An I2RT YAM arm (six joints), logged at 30 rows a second.
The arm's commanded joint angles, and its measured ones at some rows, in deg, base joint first. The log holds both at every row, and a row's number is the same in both.
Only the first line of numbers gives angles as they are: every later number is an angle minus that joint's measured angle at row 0.
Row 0, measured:
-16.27 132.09 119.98 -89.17 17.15 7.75
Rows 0 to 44, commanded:
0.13 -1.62 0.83 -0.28 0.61 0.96
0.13 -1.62 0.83 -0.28 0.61 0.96
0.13 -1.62 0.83 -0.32 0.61 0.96
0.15 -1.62 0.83 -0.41 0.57 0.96
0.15 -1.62 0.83 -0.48 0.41 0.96
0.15 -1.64 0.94 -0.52 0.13 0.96
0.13 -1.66 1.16 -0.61 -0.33 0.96
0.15 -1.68 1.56 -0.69 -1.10 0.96
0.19 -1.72 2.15 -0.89 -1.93 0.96
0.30 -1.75 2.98 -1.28 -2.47 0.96
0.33 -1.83 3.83 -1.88 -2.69 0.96
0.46 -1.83 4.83 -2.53 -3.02 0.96
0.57 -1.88 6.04 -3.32 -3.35 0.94
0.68 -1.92 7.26 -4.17 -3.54 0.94
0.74 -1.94 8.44 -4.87 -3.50 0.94
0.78 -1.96 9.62 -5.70 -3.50 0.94
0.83 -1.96 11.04 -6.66 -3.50 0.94
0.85 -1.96 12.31 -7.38 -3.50 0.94
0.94 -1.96 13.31 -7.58 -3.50 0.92
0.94 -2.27 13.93 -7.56 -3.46 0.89
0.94 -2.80 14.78 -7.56 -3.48 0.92
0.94 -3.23 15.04 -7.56 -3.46 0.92
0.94 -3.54 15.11 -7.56 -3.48 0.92
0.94 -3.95 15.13 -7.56 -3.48 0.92
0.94 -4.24 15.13 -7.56 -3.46 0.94
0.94 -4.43 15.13 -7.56 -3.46 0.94
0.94 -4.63 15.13 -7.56 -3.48 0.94
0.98 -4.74 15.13 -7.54 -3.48 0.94
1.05 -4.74 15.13 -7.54 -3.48 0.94
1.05 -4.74 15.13 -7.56 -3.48 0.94
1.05 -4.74 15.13 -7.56 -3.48 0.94
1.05 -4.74 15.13 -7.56 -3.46 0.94
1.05 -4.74 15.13 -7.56 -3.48 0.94
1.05 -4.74 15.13 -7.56 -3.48 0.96
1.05 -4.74 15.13 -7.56 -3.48 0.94
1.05 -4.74 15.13 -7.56 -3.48 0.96
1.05 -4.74 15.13 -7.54 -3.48 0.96
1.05 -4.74 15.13 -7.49 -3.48 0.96
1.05 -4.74 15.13 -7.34 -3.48 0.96
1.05 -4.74 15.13 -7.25 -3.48 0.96
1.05 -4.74 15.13 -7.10 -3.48 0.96
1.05 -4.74 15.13 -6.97 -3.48 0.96
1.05 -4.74 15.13 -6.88 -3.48 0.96
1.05 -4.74 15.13 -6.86 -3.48 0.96
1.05 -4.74 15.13 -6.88 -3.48 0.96
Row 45, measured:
0.65 -2.80 14.08 -7.03 -3.09 0.19
